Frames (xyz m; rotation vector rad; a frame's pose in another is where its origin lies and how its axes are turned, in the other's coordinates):
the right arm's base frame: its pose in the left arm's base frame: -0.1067 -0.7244 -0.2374 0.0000 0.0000 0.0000
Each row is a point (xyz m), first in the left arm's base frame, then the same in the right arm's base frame.
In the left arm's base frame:
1: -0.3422 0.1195 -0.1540
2: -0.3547 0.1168 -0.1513
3: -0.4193 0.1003 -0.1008
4: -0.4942 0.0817 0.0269
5: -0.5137 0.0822 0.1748
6: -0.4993 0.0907 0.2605
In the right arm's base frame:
1: -0.2355 0.8439 0.0834
2: -0.2480 0.8412 0.0861
3: -0.3126 0.8247 0.1366
4: -0.3875 0.8061 0.2643
5: -0.4070 0.8066 0.4122
6: -0.3926 0.8151 0.4979

